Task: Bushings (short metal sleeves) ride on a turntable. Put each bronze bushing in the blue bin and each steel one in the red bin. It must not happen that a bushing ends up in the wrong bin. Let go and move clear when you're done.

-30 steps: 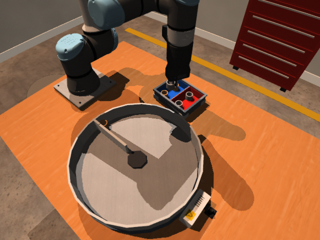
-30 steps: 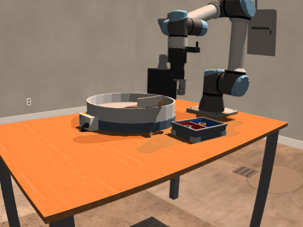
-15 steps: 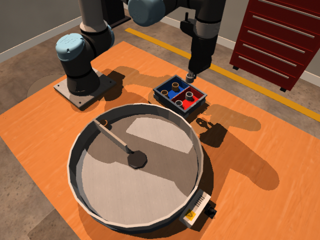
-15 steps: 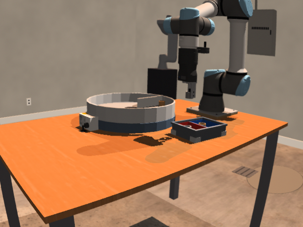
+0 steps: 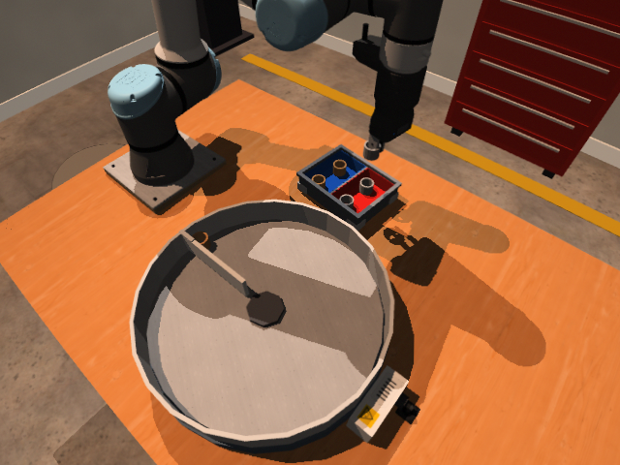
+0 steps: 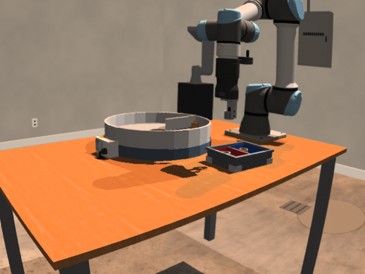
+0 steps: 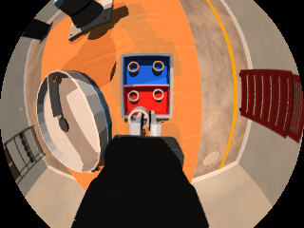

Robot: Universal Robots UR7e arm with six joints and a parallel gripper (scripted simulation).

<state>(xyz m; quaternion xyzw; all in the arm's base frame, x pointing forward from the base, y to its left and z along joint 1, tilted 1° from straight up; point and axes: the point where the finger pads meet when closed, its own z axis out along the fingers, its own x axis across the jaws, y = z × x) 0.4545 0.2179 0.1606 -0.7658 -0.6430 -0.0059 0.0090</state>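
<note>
Now: the bin 6 cm behind my hand and 15 cm below it. Also, from my hand: turntable: 3 cm ahead, 35 cm to the right, 12 cm below.
</note>
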